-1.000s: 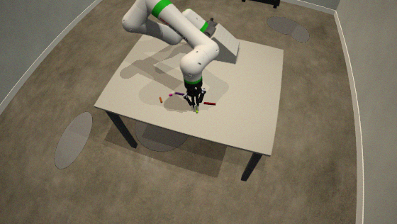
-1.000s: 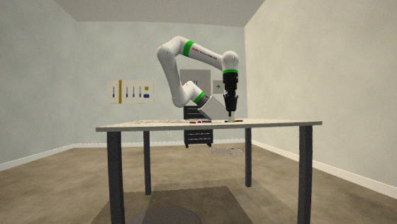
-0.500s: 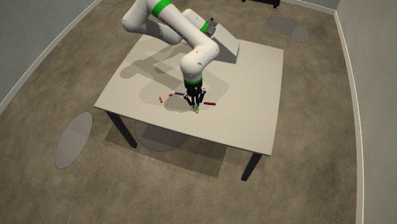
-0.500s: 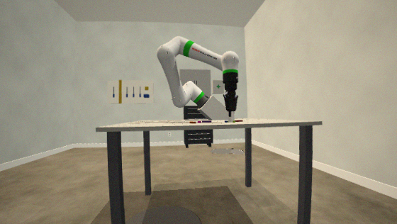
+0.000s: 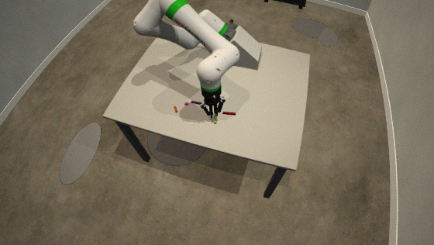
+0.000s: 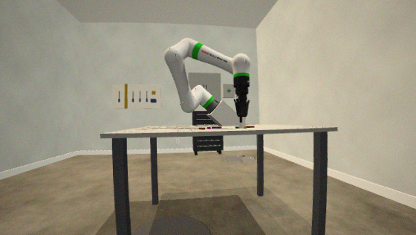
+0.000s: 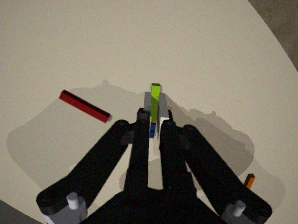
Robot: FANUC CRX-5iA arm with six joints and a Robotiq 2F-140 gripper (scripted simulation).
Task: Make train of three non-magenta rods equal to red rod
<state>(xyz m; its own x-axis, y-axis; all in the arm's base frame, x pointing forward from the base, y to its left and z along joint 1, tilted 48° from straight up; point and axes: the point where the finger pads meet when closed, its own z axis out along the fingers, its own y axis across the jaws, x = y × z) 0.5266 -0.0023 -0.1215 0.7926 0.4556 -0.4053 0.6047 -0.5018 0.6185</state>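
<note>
Now: the lime rod 30 mm below my hand. Round my hand: magenta rod 50 mm behind, 190 mm to the right, 30 mm below; then purple rod 80 mm behind, 140 mm to the right, 30 mm below; then red rod 60 mm behind, 60 mm to the left, 30 mm below.
</note>
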